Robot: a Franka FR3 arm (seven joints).
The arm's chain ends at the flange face. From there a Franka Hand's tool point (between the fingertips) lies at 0.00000 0.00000 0.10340 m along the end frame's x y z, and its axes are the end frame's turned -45 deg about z.
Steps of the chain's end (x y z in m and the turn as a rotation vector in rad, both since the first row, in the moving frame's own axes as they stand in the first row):
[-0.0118, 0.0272, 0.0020, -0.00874, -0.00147, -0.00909]
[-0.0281, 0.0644, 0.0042, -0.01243, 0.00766, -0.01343]
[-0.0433, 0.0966, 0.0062, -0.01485, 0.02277, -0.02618]
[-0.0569, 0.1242, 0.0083, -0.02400, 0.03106, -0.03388]
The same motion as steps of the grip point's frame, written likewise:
[-0.0283, 0.0114, 0.0020, -0.00514, -0.00722, -0.00909]
[-0.0657, 0.0271, 0.0042, -0.01421, -0.00337, -0.01343]
[-0.0983, 0.0404, 0.0062, -0.02660, 0.00560, -0.02618]
[-0.1275, 0.0516, 0.0082, -0.03893, 0.00499, -0.03388]

